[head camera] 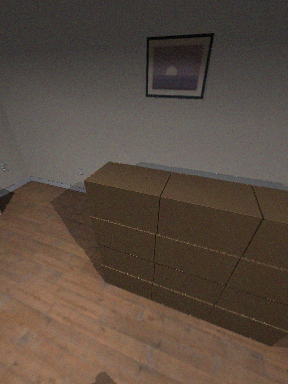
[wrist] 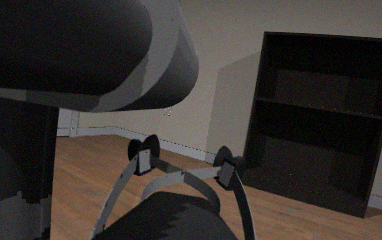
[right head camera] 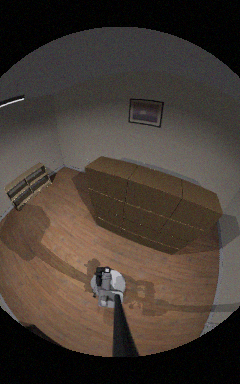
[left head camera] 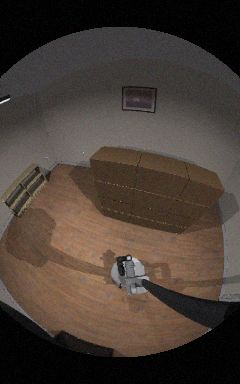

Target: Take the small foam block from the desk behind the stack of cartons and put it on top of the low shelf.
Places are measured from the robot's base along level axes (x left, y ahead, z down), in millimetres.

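Pixels of known places: gripper, fingertip midpoint: point(wrist: 187, 153) point(left head camera: 124, 287).
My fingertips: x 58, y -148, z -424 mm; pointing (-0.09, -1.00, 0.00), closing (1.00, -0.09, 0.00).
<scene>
Behind a point stands the place of what it marks.
The stack of brown cartons point(head camera: 122, 200) {x 68, y 844, z -974 mm} point(left head camera: 160, 175) {x -311, y 681, z -1006 mm} point(right head camera: 155, 192) {x -346, y 666, z -1013 mm} stands as a wide wall before me in the head views. The foam block does not show, and no desk can be made out; the cartons hide what is behind them. A low light-wood shelf point(left head camera: 21, 181) point(right head camera: 25, 176) {x 2097, y 1447, z -572 mm} stands at the far left by the wall. My gripper point(wrist: 187, 153) {x 58, y -148, z -424 mm} is open in the wrist view, its two fingertips well apart with nothing between them. It is apart from the cartons and the low shelf.
A dark bookcase point(wrist: 320, 109) {x 723, y -1337, z -566 mm} stands against a wall on the right of the wrist view. A framed picture point(head camera: 172, 69) {x -366, y 1916, z -1616 mm} point(left head camera: 139, 99) {x -410, y 1897, z -1599 mm} point(right head camera: 145, 112) {x -403, y 1900, z -1602 mm} hangs above the cartons. Wooden floor point(head camera: 55, 280) {x 756, y 975, z 28 mm} point(left head camera: 75, 225) {x 776, y 759, z 28 mm} lies between the cartons and the light-wood shelf.
</scene>
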